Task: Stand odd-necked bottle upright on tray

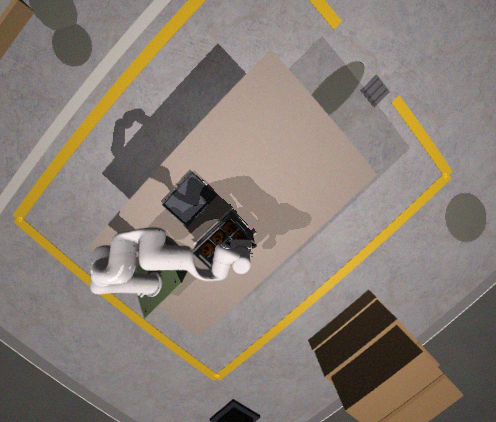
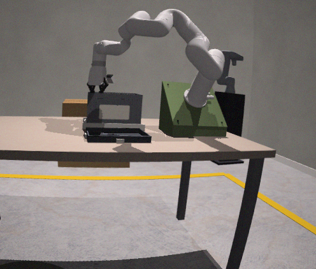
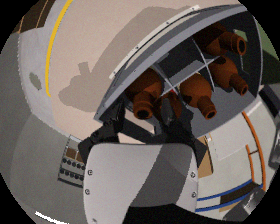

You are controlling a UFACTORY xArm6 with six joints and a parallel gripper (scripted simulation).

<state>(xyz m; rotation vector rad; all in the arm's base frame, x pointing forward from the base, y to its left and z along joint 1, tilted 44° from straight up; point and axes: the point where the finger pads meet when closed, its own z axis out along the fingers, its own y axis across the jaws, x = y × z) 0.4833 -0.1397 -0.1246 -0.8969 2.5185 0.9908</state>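
The dark crate lies 8 cm behind my hand, 5 cm to the left of it and 8 cm below it. Round my hand: glass bottle (17 cm behind, 1 cm to the left, 7 cm below); flat dark tray (5 cm behind, 34 cm to the left, 15 cm below).
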